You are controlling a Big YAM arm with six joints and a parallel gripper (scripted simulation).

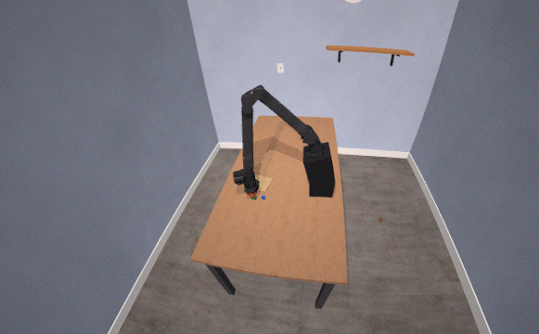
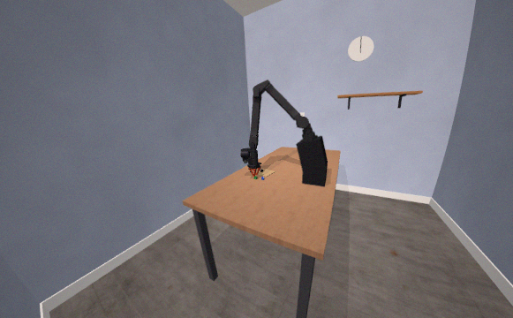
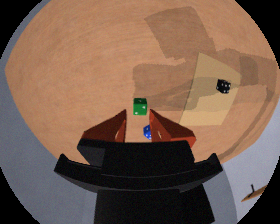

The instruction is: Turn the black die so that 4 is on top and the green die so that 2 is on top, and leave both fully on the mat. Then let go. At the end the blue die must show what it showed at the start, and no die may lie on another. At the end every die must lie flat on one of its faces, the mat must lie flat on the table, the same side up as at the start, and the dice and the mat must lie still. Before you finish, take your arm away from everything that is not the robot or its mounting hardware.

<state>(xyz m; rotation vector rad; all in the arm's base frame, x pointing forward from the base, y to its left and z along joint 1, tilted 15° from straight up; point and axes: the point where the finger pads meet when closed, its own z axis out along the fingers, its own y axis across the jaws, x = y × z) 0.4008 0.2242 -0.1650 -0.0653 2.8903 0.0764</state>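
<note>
The green die lies 3 cm below my hand. Round my hand: black die: 15 cm to the right, 5 cm ahead, 2 cm below; then blue die: 6 cm behind, 3 cm to the right, 3 cm below; then tan mat: 15 cm to the right, 3 cm below, 2 cm ahead.
</note>
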